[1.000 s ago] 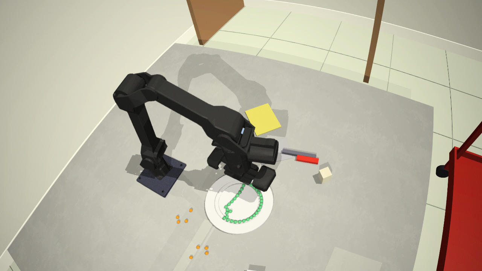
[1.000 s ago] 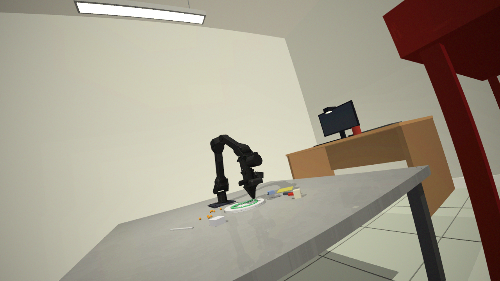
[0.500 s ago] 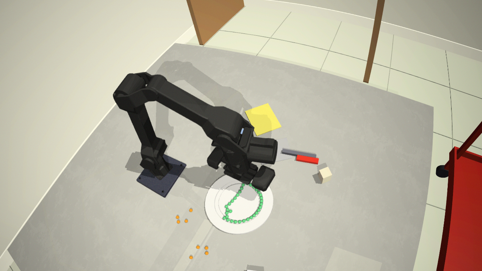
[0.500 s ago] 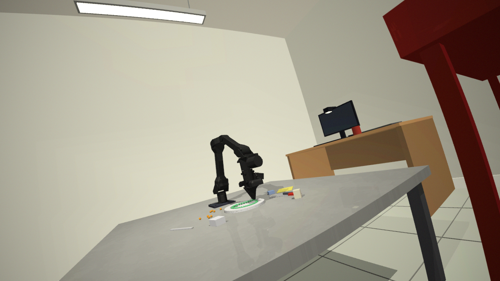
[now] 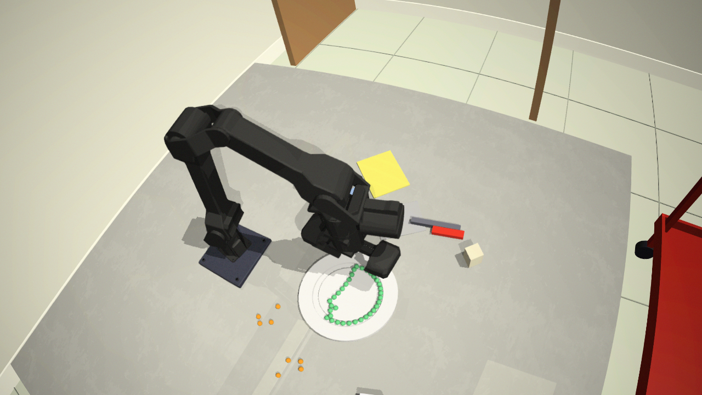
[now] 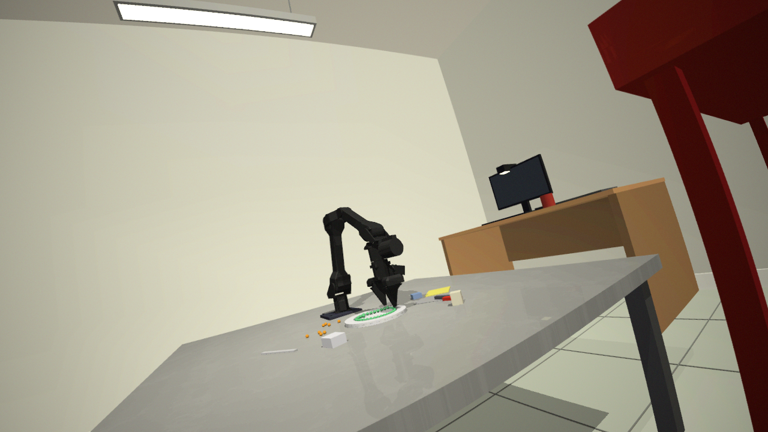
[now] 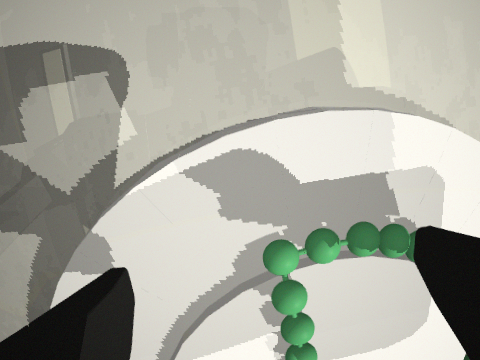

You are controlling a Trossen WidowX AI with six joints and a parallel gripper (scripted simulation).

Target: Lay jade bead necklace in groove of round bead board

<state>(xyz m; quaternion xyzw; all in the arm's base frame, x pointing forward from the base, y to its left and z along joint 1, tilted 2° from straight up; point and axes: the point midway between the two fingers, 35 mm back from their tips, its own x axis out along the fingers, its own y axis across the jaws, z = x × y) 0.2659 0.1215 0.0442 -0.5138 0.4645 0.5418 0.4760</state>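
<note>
Right now my gripper tip is 6 cm to the left of the inner disc, 2 cm short of it and 1 cm above it. Round my gripper tip: blue cube (14 cm to the left, 11 cm behind, 1 cm below); grey sheet (14 cm to the left, 2 cm below, 1 cm ahead); bead board (6 cm to the right, 2 cm below, 2 cm ahead).
</note>
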